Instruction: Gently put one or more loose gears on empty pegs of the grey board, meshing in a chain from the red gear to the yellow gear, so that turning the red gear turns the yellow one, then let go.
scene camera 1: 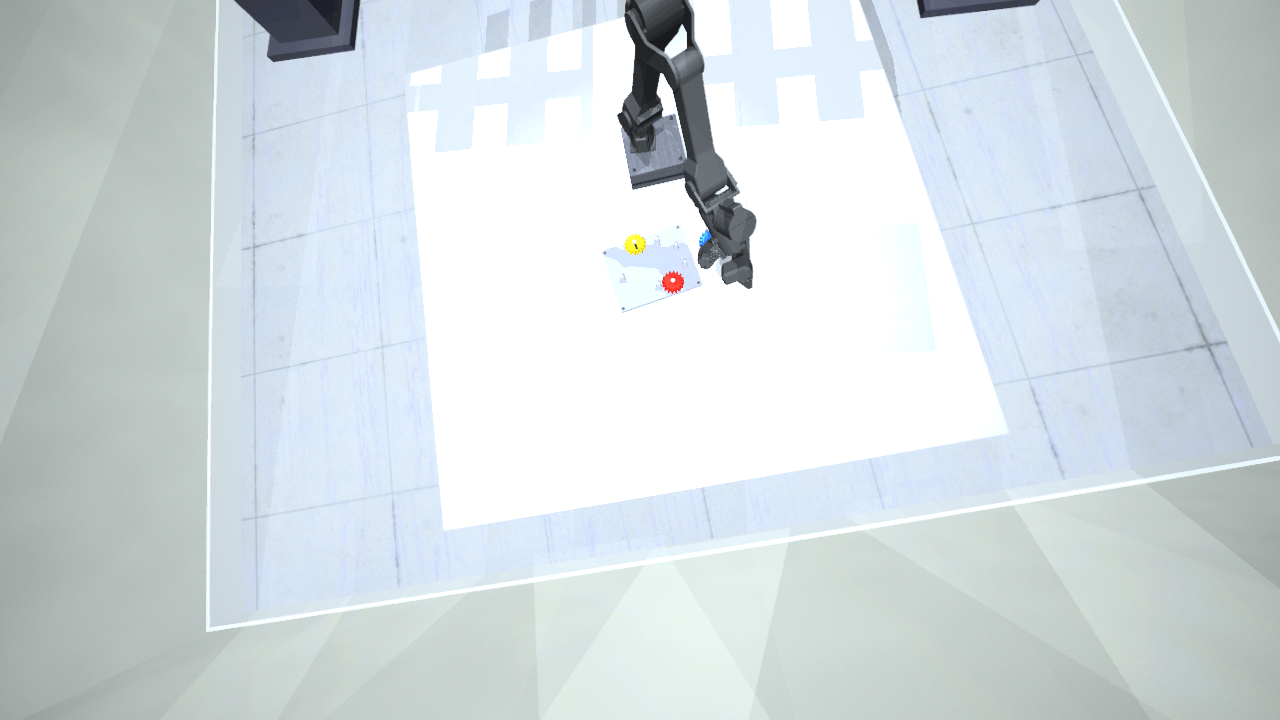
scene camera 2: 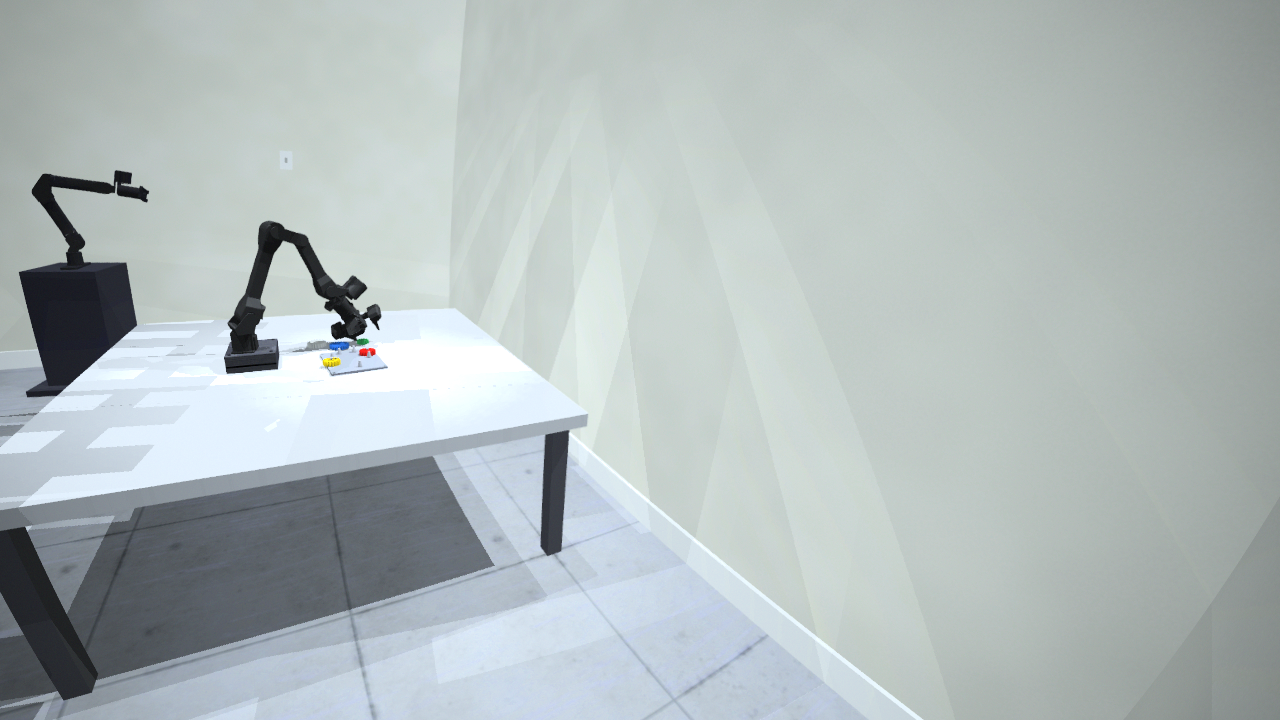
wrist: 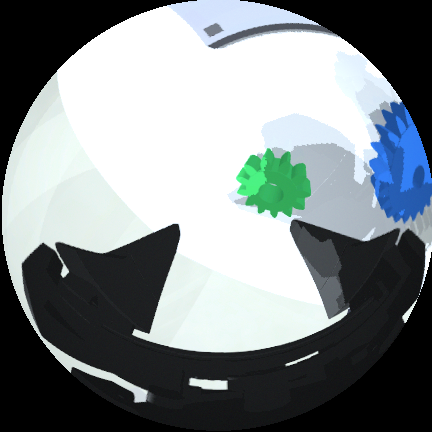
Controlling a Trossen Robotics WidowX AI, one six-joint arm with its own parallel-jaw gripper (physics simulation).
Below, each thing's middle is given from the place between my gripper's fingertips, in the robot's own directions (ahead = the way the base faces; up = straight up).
The small green gear (wrist: 255, 176) lies 3 cm to the right of my hand, 2 cm below it and 2 cm behind it. The rest, counted from my hand: grey board (scene camera 1: 642, 272) (23 cm to the right, 4 cm behind, 2 cm below); blue gear (wrist: 394, 183) (10 cm behind, 8 cm to the right, 2 cm below).
